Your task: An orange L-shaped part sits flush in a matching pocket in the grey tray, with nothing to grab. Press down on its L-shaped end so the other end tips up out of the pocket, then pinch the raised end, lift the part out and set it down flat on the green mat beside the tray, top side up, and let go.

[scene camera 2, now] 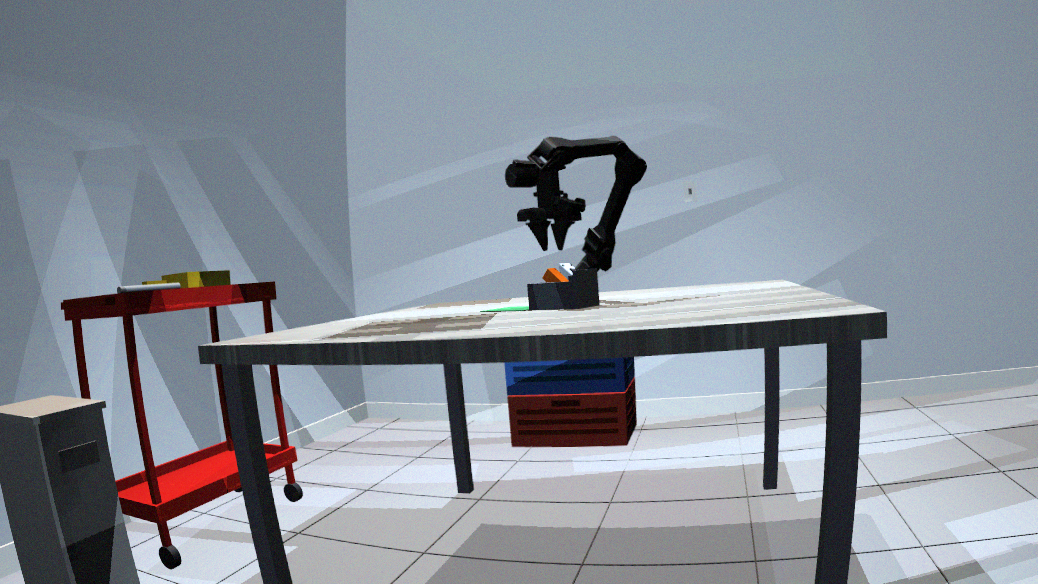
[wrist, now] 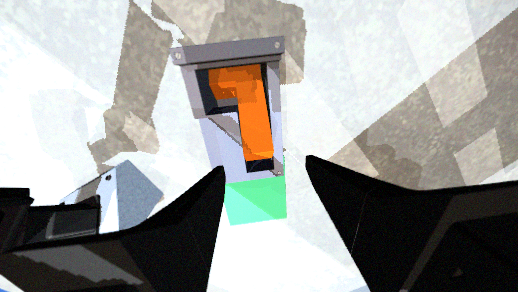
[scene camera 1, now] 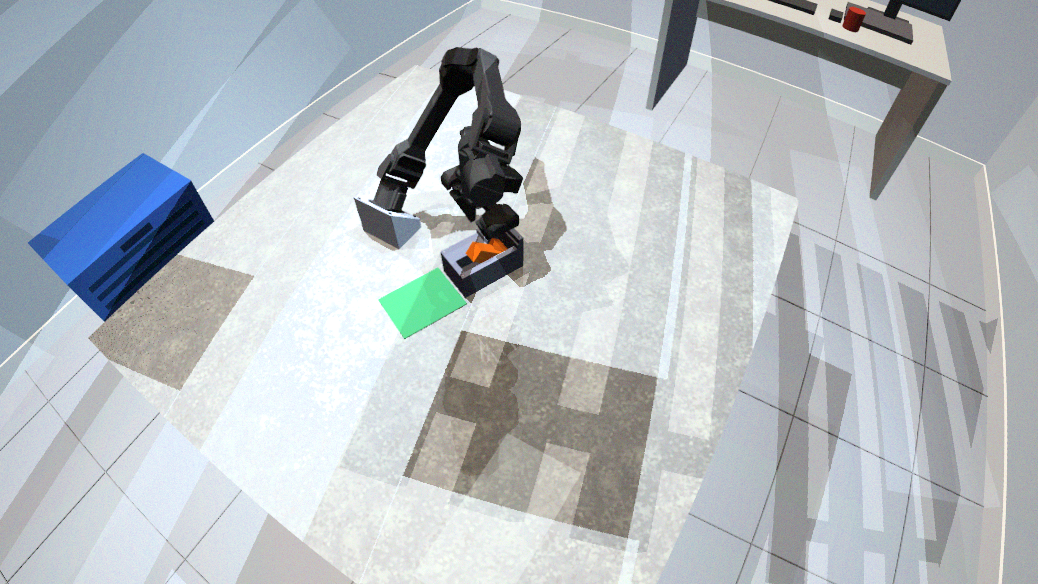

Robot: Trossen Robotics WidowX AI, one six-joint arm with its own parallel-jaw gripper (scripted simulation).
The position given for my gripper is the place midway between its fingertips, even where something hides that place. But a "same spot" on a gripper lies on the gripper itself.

Scene:
my gripper: scene camera 2 552, 250; wrist; scene camera 1
same spot on my gripper: (scene camera 1: 470, 212) = (wrist: 217, 201)

